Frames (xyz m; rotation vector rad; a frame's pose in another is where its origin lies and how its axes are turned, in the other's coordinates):
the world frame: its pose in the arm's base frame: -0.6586 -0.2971 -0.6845 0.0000 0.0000 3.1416
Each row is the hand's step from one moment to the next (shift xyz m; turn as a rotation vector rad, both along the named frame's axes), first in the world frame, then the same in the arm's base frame.
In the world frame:
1: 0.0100 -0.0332 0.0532 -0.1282 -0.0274 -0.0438
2: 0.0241 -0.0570 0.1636 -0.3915 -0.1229 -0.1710
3: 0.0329 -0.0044 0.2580 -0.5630 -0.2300 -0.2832
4: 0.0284 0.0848 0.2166 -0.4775 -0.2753 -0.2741
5: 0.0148 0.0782 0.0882 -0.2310 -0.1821 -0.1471
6: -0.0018 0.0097 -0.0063 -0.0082 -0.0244 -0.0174
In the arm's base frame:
1: -0.0100 0.0332 0.0532 0.1282 0.0274 -0.0438
2: -0.0241 0.0570 0.1636 0.3915 0.1229 -0.1710
3: -0.0329 0.0044 0.2580 0.5630 0.2300 -0.2832
4: -0.0284 -0.0848 0.2166 0.4775 0.2753 -0.2741
5: -0.0148 -0.0782 0.0882 0.2310 0.1821 -0.1471
6: 0.0018 -0.0097 -0.0063 0.0082 0.0244 -0.0174

